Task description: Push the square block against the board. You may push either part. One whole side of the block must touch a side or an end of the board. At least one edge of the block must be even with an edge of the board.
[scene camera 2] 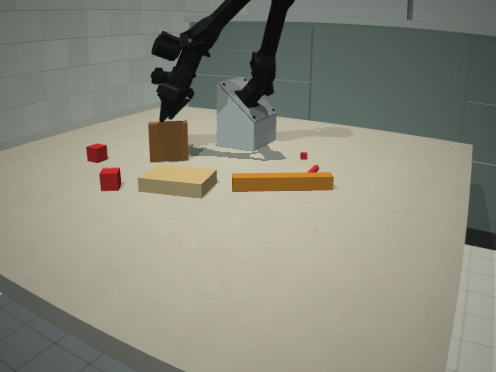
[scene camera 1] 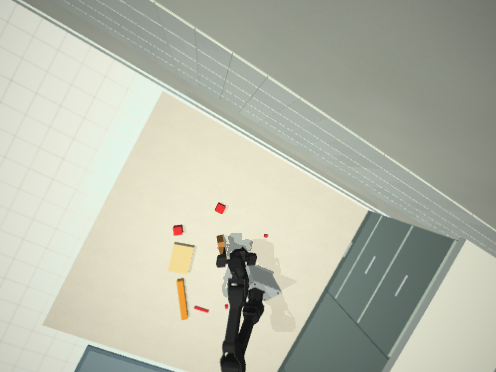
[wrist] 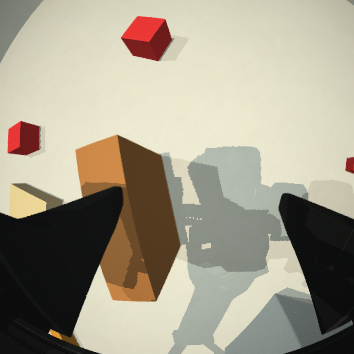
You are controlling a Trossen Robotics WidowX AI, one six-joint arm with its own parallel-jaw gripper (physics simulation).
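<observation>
A brown-orange square block stands upright on its narrow side. The flat pale yellow board lies to its left in the first scene view, with a gap between them. My gripper is open and empty. Its tips are near the height of the block's top in the second scene view. In the wrist view the left finger covers part of the block, and the right finger is well to its right. Whether a finger touches the block I cannot tell.
An orange bar lies near the board. Two red cubes stand beyond the board and block. A red stick and small red pieces lie about. The grey arm base stands behind the block.
</observation>
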